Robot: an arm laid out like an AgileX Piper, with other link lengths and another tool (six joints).
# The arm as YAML. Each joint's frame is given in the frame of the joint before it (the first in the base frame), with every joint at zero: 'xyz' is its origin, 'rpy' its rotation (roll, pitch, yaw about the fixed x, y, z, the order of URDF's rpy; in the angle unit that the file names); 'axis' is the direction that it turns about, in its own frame. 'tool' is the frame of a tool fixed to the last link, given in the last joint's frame.
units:
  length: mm
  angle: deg
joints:
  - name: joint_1
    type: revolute
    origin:
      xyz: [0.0, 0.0, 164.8]
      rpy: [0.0, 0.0, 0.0]
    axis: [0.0, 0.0, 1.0]
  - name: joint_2
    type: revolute
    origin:
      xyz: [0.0, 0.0, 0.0]
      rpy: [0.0, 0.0, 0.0]
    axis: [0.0, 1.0, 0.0]
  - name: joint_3
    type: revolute
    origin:
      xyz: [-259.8, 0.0, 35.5]
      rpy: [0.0, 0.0, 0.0]
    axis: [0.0, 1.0, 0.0]
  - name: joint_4
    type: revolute
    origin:
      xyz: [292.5, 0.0, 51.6]
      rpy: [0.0, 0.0, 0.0]
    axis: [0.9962, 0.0, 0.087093]
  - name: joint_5
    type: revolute
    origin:
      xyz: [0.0, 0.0, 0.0]
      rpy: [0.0, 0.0, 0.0]
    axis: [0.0, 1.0, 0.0]
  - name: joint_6
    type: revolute
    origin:
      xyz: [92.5, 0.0, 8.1]
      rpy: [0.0, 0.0, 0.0]
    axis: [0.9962, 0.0, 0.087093]
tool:
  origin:
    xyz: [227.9, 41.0, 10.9]
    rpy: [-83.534, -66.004, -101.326]
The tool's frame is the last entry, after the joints.
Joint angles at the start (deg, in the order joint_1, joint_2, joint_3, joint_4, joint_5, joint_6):
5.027, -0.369, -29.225, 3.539, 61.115, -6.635
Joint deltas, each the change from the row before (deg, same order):
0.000, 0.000, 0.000, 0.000, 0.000, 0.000
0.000, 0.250, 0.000, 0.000, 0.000, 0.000
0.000, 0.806, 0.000, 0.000, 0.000, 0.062
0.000, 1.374, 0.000, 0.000, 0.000, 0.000
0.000, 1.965, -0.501, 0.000, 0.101, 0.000
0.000, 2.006, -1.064, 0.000, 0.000, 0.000
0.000, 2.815, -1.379, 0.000, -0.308, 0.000
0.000, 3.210, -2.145, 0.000, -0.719, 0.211
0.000, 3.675, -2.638, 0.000, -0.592, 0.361
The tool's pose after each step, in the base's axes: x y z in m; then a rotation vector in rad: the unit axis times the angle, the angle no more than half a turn. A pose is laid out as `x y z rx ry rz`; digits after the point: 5 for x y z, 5 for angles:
0.24212 0.07888 0.23492 -2.53649 0.33457 -1.50548
0.24243 0.07890 0.23383 -2.54041 0.33492 -1.50039
0.24339 0.07900 0.23037 -2.55249 0.33735 -1.48339
0.24488 0.07913 0.22437 -2.57372 0.33925 -1.45509
0.24647 0.07929 0.21972 -2.59755 0.34119 -1.42253
0.24845 0.07946 0.22030 -2.61171 0.34244 -1.40275
0.25247 0.07977 0.22138 -2.62841 0.34440 -1.37888
0.25905 0.08028 0.22925 -2.63168 0.35059 -1.36986
0.26680 0.08094 0.23852 -2.63516 0.36000 -1.35761

